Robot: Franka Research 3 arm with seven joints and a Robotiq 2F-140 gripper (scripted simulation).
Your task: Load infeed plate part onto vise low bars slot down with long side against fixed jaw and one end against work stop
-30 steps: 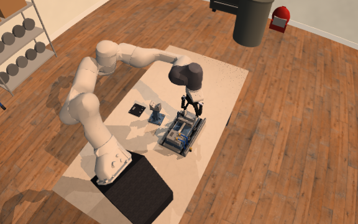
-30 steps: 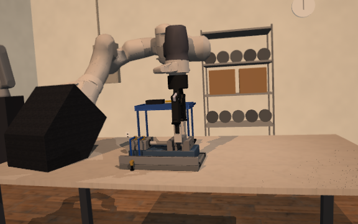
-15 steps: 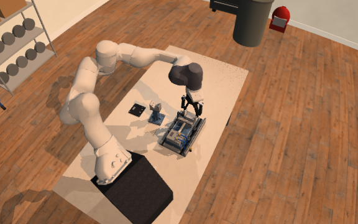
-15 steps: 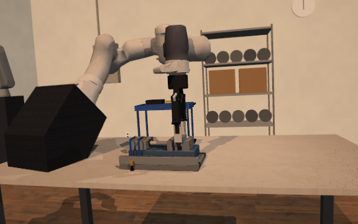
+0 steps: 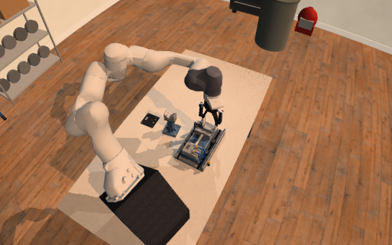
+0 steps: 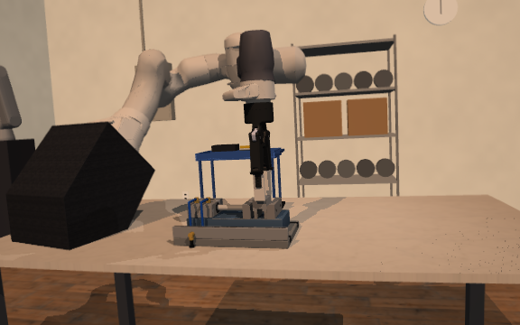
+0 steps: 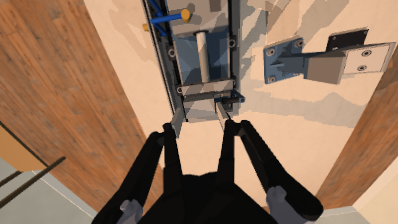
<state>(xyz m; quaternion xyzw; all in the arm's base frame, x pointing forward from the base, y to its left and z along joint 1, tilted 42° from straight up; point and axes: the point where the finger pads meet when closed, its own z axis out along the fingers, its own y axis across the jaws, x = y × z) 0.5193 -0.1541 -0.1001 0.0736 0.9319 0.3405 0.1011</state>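
Now: hand 50 mm above the part. Round my hand: vise 100 mm below, 70 mm behind, 30 mm to the left; dark infeed plate 390 mm to the left, 130 mm below, 40 mm behind.
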